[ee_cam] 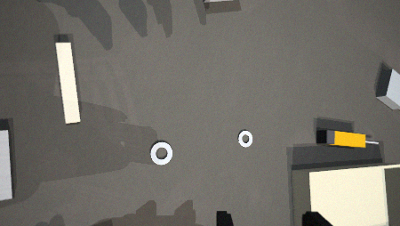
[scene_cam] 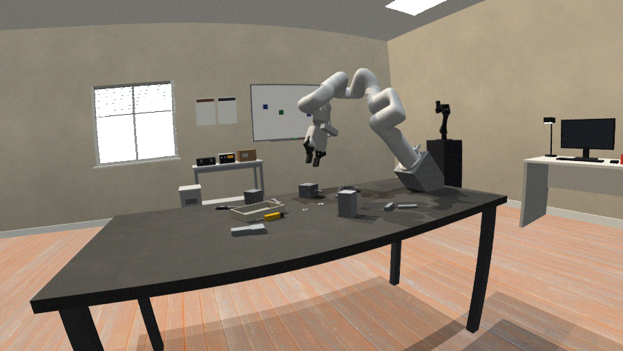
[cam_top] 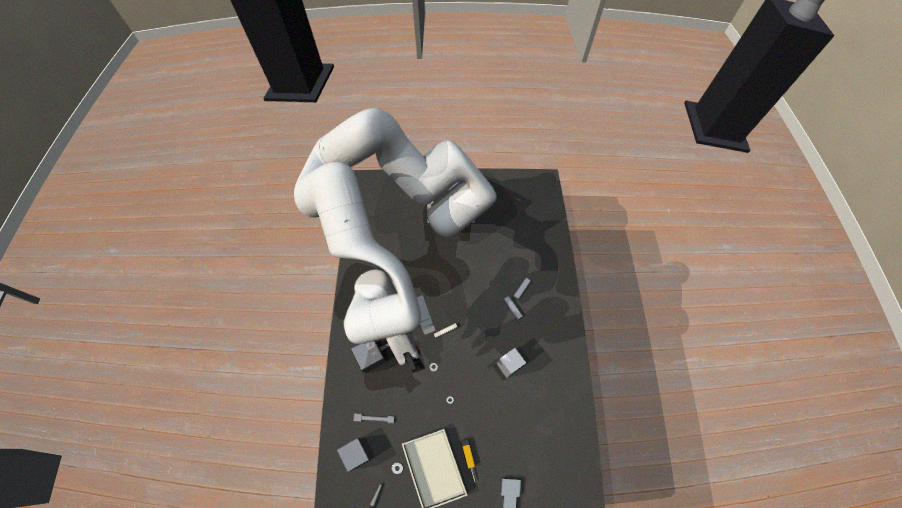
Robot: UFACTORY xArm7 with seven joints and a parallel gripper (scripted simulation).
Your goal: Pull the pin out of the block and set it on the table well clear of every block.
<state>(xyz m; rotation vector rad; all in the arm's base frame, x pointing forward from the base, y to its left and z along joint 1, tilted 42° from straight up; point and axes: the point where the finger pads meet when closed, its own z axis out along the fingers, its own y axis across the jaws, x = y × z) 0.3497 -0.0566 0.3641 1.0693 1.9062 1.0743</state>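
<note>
My gripper is now 18 cm above the grey bar, 14 cm past it and 3 cm to the left of it. The rest, counted from my hand: round dish 23 cm behind, 18 cm below, 15 cm to the right; then cream bar 18 cm below, 13 cm behind, 6 cm to the left; then taller grey block 25 cm to the left, 14 cm below, 5 cm behind.
</note>
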